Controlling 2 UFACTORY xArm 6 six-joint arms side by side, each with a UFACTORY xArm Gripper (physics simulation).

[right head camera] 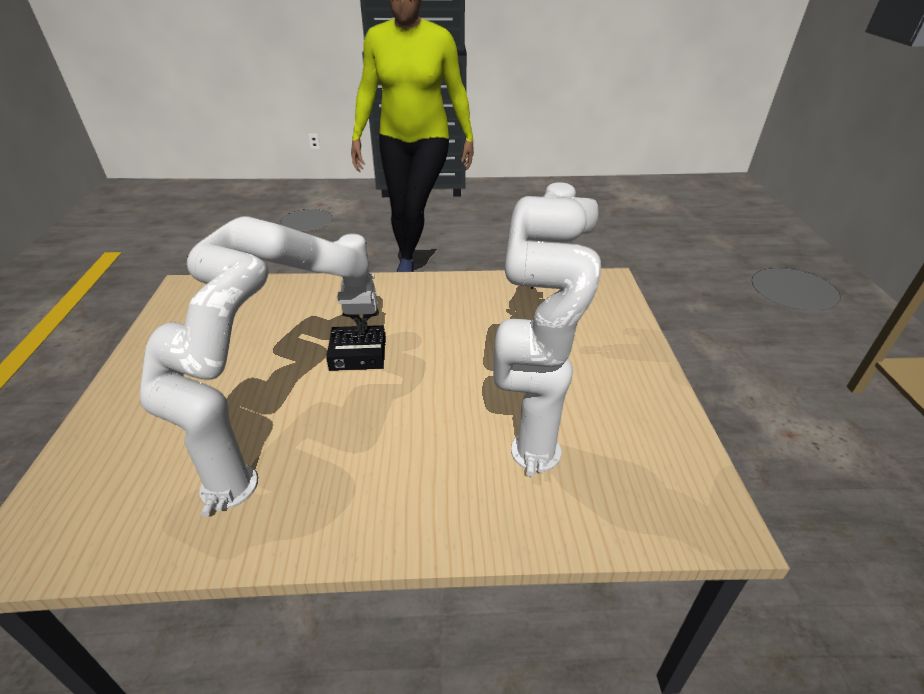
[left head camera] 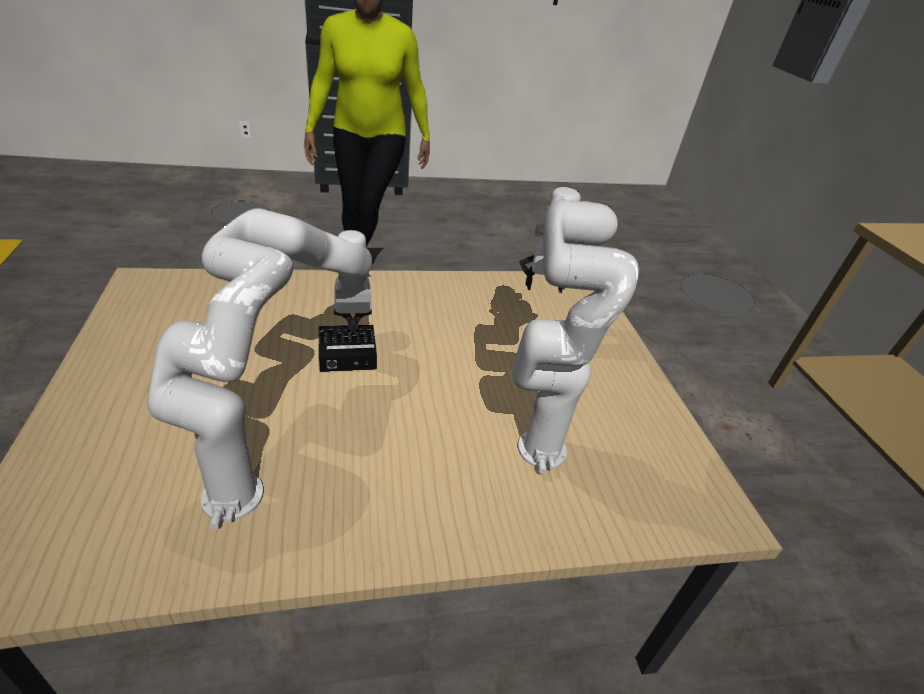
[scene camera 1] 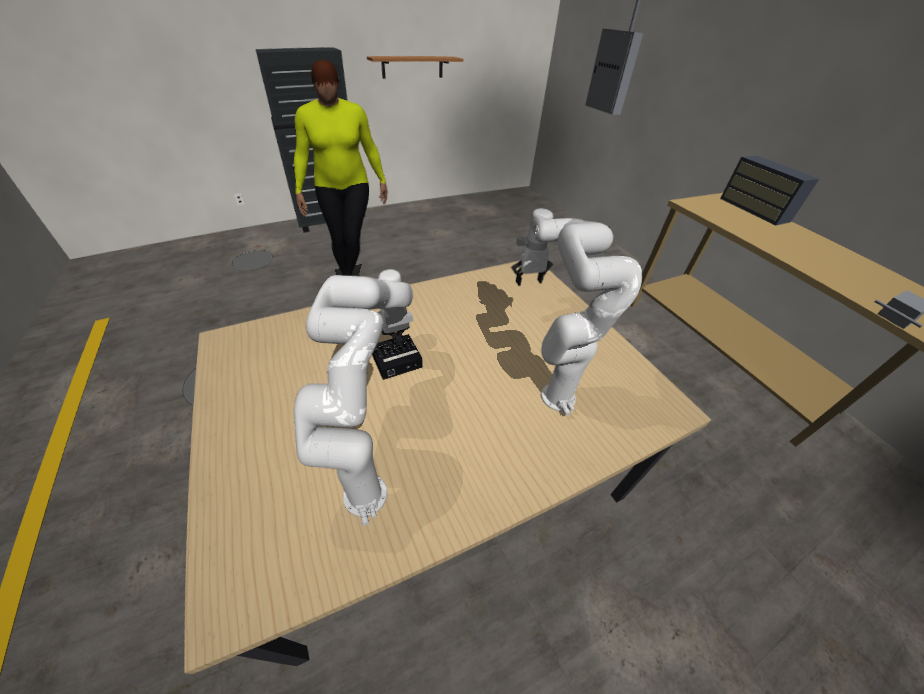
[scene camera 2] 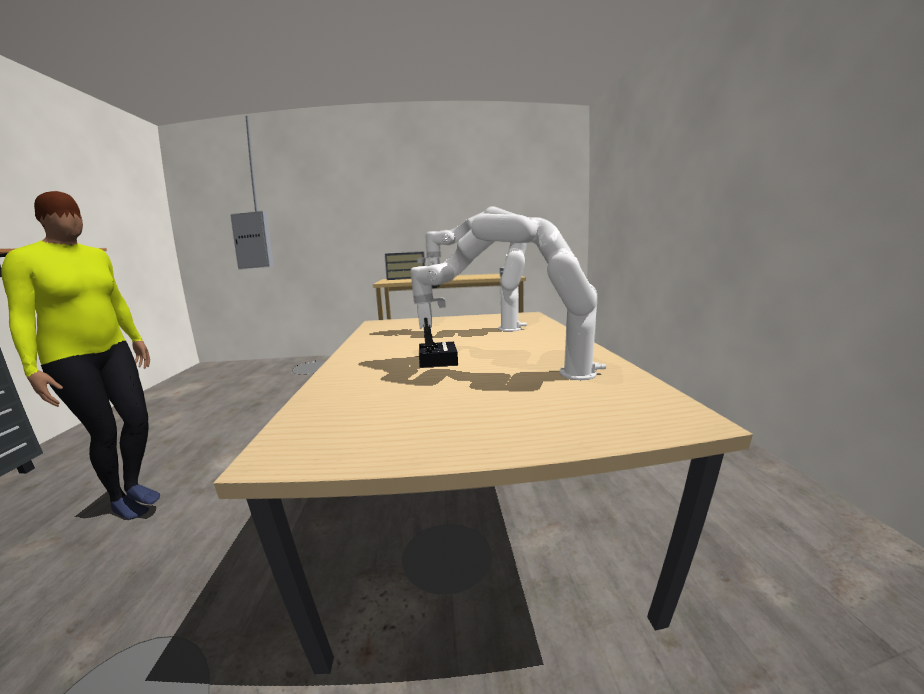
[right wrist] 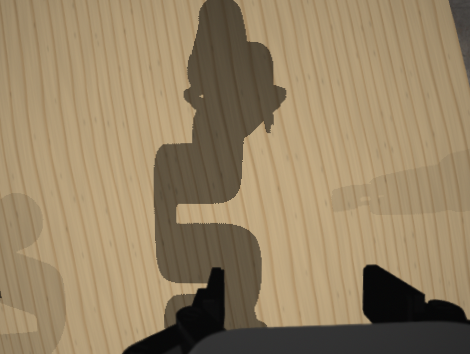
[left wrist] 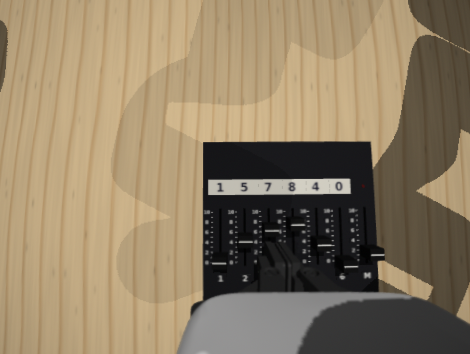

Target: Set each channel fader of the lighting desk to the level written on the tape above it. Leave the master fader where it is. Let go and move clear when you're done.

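Places are measured from the left arm's base along level axes (x back, y up, z left), in metres.
Pixels of known places: left gripper, fingertip midpoint: (right head camera: 362,331) (left head camera: 353,331) (scene camera 1: 397,343) (scene camera 2: 429,344) (left wrist: 273,258); right gripper, fingertip midpoint: (left head camera: 544,289) (scene camera 1: 528,283) (scene camera 2: 435,287) (right wrist: 293,290); left arm's base at its link origin: (right head camera: 229,486) (left head camera: 233,496) (scene camera 1: 365,495) (scene camera 2: 577,373); right arm's base at its link origin: (right head camera: 535,451) (left head camera: 541,449) (scene camera 1: 558,397) (scene camera 2: 509,329).
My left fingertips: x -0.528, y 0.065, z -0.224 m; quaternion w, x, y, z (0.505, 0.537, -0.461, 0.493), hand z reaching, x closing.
Observation:
Ahead of a thing's pixels: the offset from my left fingertips to its top centre. Level surfaces: height alone.
The black lighting desk @(dx +0.033, dy +0.004, dz +0.015 m) (left head camera: 343,356) (right head camera: 354,358) (scene camera 1: 404,365) (scene camera 2: 438,360) (left wrist: 285,160) has white tape @(dx +0.062, dy -0.009, dz +0.003 m) (left wrist: 279,187) reading 1, 5, 7, 8, 4, 0. By the left wrist view's slanted look, fader 1 @(dx -0.007, dy +0.004, dz -0.045 m) (left wrist: 219,263) sits near 0, fader 2 @(dx +0.013, dy +0.004, dz -0.025 m) (left wrist: 245,242) near 4, fader 3 @(dx +0.024, dy +0.004, dz -0.004 m) (left wrist: 271,231) near 6, fader 4 @(dx +0.031, dy +0.004, dz +0.017 m) (left wrist: 296,225) near 7, fader 5 @(dx +0.016, dy +0.004, dz +0.041 m) (left wrist: 324,245) near 3; fader 6 @(dx +0.000, dy +0.004, dz +0.065 m) (left wrist: 349,266) and the master fader @(dx +0.012, dy +0.004, dz +0.087 m) (left wrist: 375,254) sit low. My left gripper (left wrist: 273,258) (left head camera: 353,327) is shut, its tips just below faders 3 and 4. My right gripper (right wrist: 293,290) (scene camera 1: 531,278) is open, high above the table.
The desk stands on the wooden table @(dy -0.064 m) (left head camera: 448,522) (scene camera 1: 298,582). A person in a yellow top (left head camera: 369,67) (scene camera 1: 332,141) (scene camera 2: 63,306) stands behind the table's far edge. A workbench (scene camera 1: 791,239) stands at the right in scene camera 1.

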